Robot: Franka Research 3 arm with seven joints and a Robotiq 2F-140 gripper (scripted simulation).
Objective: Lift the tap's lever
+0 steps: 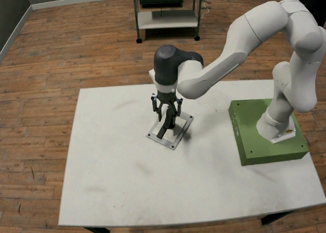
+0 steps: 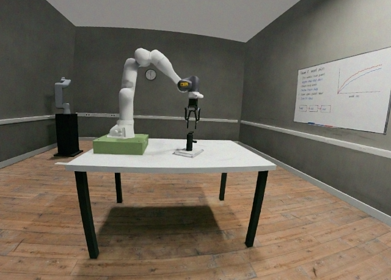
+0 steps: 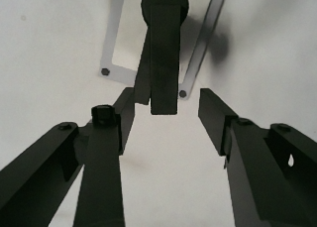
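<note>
Right now my hand is 60 mm above the dark lever, 30 mm to the left of it and 10 mm past it. From my hand the other things lie so: tap 100 mm below, 60 mm to the right, 10 mm behind.
</note>
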